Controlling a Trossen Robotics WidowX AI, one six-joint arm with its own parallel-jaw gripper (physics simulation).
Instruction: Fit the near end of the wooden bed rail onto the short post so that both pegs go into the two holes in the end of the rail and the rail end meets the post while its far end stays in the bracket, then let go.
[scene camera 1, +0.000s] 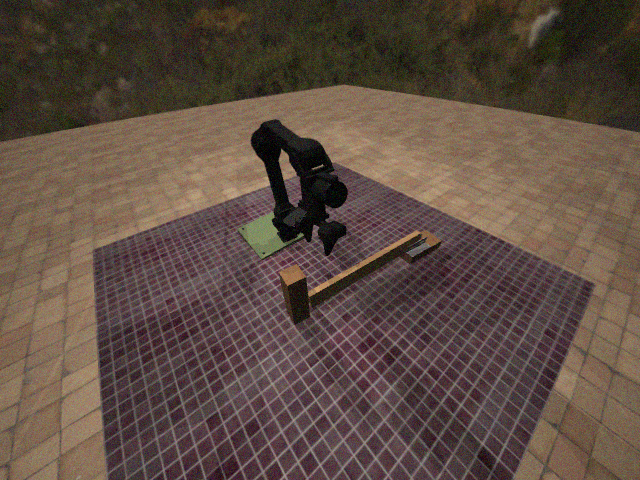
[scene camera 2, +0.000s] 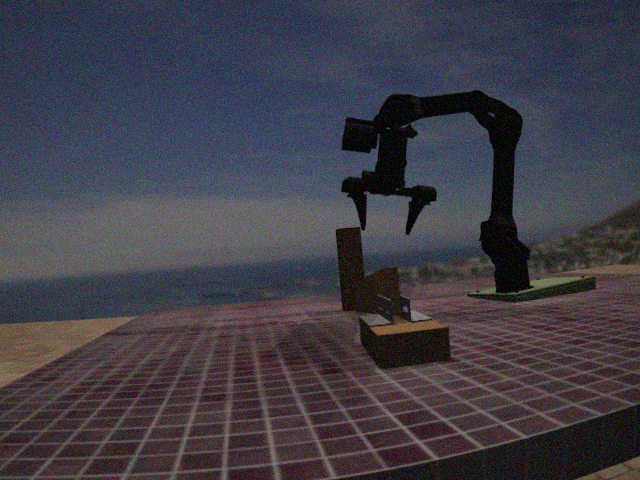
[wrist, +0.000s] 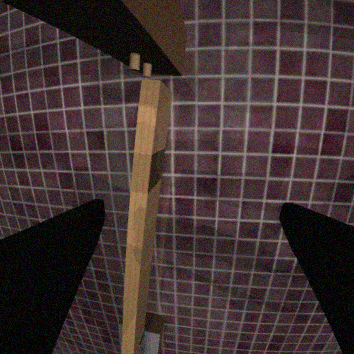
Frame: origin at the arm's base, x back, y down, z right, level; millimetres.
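Seen in the pictures: gripper, fingertip midpoint: (scene camera 1: 317, 248) (scene camera 2: 385, 232) (wrist: 194, 209); arm's base at its link origin: (scene camera 1: 287, 234) (scene camera 2: 514, 290).
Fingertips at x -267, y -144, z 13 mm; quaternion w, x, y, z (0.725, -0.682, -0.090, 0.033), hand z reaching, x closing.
Pixels of each thing's top centre, then the offset from my fingertips to it. "pt": a spot on its surface instead. Level surfaces: height alone.
- metal bracket at a spot on its surface: (wrist: 151, 342) pt dx -37, dy +121, dz -347 mm
- wooden block at its top centre: (scene camera 2: 398, 321) (scene camera 1: 419, 242) dx -63, dy +124, dz -394 mm
- upright post at a spot on its surface: (wrist: 169, 30) pt dx -39, dy +77, dz +105 mm
- purple tiled mat at its surface level: dy +160 mm
The wooden rail (scene camera 1: 361, 266) (scene camera 2: 383, 284) (wrist: 141, 200) lies low, its far end in the metal bracket (scene camera 1: 419, 249) (wrist: 151, 342) on a wooden block (scene camera 2: 405, 347). Its near end stands close to the upright post (scene camera 1: 295, 294) (scene camera 2: 350, 268) (wrist: 169, 30). In the wrist view two pegs, one (wrist: 134, 61) and another (wrist: 147, 69), stick out of the post, exposed just beyond the rail end and slightly left of it. The holes are hidden. My gripper (scene camera 1: 317, 246) (scene camera 2: 386, 231) (wrist: 194, 209) is open and empty above the rail. In the wrist view the rail runs between the fingers, nearer the left one.
The arm stands on a green base plate (scene camera 1: 258, 238) (scene camera 2: 563, 285), behind the rail in scene camera 1. The post rises well above the rail's near end. A purple tiled mat (scene camera 1: 361, 392) (scene camera 2: 206, 392) (wrist: 240, 125) lies under everything, with paving (scene camera 1: 46, 330) around it.
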